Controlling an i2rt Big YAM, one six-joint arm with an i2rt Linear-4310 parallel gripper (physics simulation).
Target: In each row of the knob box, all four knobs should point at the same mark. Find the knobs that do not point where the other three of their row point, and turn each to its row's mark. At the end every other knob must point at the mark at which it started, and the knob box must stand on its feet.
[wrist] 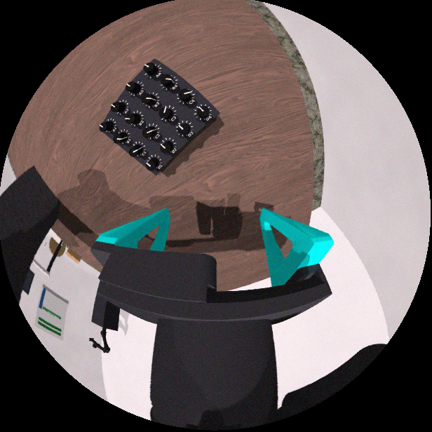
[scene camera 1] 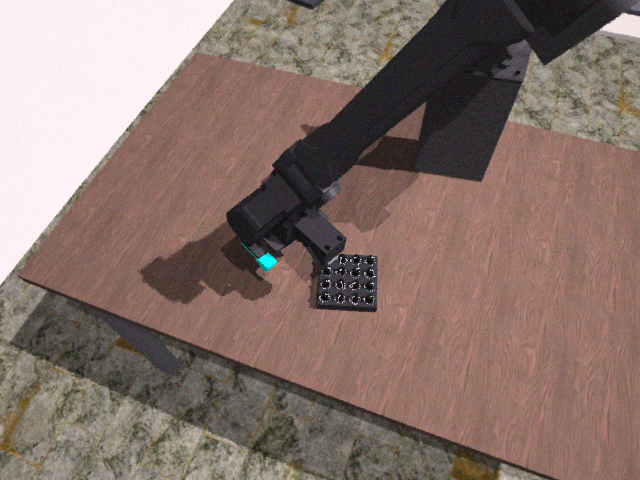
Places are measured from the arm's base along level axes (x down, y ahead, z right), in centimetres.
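Pixels of known places: gripper, fingertip midpoint: (scene camera 1: 284, 253).
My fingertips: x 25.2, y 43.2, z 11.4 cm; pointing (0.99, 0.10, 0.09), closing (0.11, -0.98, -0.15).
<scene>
Behind a point stands the place of what it marks.
The dark knob box (scene camera 1: 346, 305) @[x 30.6, y 42.9, z -2.0 cm] (wrist: 169, 98) stands flat on the table, with four rows of four black knobs with white pointer lines. In the wrist view it is turned diagonally at the upper left, its D row nearest the lower-right edge. Knob C3 (wrist: 168, 114) has a steeper line than C1 (wrist: 138, 150), C2 (wrist: 151, 132) and C4 (wrist: 187, 96). The lines in rows A and D look roughly alike; row B's are too small to compare surely. My gripper (scene camera 1: 262, 257) (wrist: 214, 213) is open and empty, above the table left of the box in the scene view. The arm's wrist hides one box corner there.
The brown wooden table (scene camera 1: 465, 310) @[x 32.9, y 30.2, z -19.7 cm] (wrist: 240, 65) carries the box. The black camera housing (scene camera 1: 320, 235) @[x 10.8, y 43.5, z 2.7 cm] on my wrist overhangs the box's upper-left corner in the scene view. The black arm (scene camera 1: 382, 98) @[x -17.1, y 42.3, z -4.5 cm] reaches in from the upper right. The table's near edge lies below the box.
</scene>
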